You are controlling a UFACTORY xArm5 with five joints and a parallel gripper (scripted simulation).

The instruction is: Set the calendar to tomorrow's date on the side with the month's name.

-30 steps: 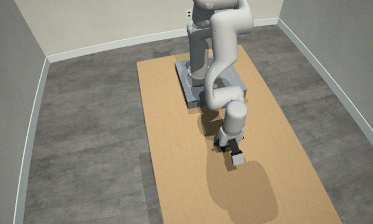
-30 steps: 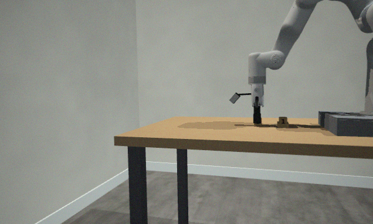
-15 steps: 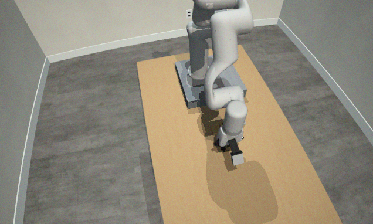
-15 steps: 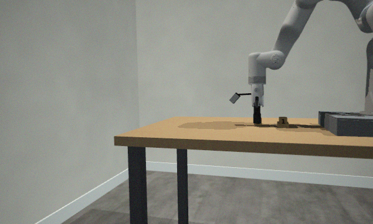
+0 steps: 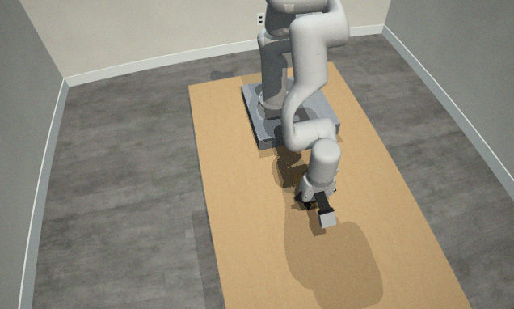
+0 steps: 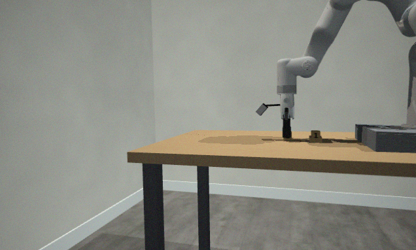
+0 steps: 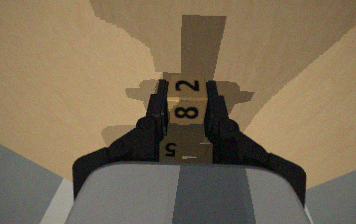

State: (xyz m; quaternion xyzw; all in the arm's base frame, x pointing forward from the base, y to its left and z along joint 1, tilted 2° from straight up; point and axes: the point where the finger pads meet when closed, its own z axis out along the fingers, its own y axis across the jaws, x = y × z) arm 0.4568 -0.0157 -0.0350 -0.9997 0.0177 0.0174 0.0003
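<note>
My gripper is now 10 mm above the wooden cube. From my hand the other things lie so: wooden tray 110 mm behind, 20 mm below.
</note>
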